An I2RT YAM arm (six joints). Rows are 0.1 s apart.
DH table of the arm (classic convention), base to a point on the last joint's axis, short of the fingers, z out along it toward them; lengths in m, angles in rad. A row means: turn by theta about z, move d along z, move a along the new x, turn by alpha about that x. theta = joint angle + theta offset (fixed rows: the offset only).
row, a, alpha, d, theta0
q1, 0.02, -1.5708, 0.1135, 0
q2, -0.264, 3.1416, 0, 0
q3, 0.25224, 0, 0, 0.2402
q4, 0.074, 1.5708, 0, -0.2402
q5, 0, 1.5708, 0, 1.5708
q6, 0, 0, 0.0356, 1.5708
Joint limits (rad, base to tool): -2.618..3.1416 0..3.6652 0..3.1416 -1.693..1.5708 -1.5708..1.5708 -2.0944..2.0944
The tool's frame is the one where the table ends.
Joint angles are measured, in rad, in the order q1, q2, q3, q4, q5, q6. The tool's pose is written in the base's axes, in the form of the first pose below.
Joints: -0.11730, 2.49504, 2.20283, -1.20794, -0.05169, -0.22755
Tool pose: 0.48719, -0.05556, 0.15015, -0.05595, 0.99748, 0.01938, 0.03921
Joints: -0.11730, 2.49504, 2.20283, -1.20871, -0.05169, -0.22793
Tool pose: 0.48711, -0.05555, 0.15015, -0.05613, 0.99748, 0.01944, 0.03884
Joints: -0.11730, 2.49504, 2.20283, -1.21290, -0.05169, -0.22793
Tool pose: 0.48665, -0.05550, 0.15011, -0.05608, 0.99755, 0.01980, 0.03678
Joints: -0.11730, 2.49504, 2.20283, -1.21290, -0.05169, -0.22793
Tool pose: 0.48665, -0.05550, 0.15011, -0.05608, 0.99755, 0.01980, 0.03678
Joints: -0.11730, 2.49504, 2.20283, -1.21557, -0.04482, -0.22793
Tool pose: 0.48634, -0.05571, 0.15008, -0.05594, 0.99769, 0.01665, 0.03487
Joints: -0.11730, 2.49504, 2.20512, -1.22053, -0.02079, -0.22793
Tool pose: 0.48598, -0.05652, 0.15061, -0.05557, 0.99795, 0.00505, 0.03150
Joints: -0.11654, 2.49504, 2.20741, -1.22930, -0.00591, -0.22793
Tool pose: 0.48528, -0.05660, 0.15114, -0.05572, 0.99808, -0.00171, 0.02704
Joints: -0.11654, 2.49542, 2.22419, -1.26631, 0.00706, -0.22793
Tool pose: 0.48321, -0.05682, 0.15510, -0.05559, 0.99831, -0.00633, 0.01578
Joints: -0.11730, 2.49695, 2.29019, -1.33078, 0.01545, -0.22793
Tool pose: 0.48335, -0.05751, 0.17104, -0.05514, 0.99831, -0.01047, 0.01505
